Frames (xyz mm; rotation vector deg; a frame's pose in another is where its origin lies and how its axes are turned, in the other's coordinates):
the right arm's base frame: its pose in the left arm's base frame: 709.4 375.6 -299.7 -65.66 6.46 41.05
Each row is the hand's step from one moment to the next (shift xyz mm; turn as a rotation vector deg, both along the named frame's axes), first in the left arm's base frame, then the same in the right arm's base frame.
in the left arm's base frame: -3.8 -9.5 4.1 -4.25 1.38 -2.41
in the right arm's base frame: -9.1 -3.1 -5.4 -1.61 4.64 1.29
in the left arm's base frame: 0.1 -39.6 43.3 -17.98 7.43 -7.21
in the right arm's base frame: -36.9 -43.0 -15.4 -7.39 17.60 8.13
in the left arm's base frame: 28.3 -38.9 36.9 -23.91 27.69 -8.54
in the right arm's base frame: -12.0 -53.9 -25.1 -2.07 26.47 26.58
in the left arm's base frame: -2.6 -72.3 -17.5 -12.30 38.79 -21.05
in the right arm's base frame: -27.8 -0.5 -69.1 17.45 32.15 27.58
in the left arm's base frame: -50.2 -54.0 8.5 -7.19 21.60 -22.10
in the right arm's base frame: -67.5 10.2 -29.2 13.94 26.31 10.96
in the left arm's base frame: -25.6 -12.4 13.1 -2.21 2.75 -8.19
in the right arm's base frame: -31.2 1.6 1.9 3.10 8.34 -0.58
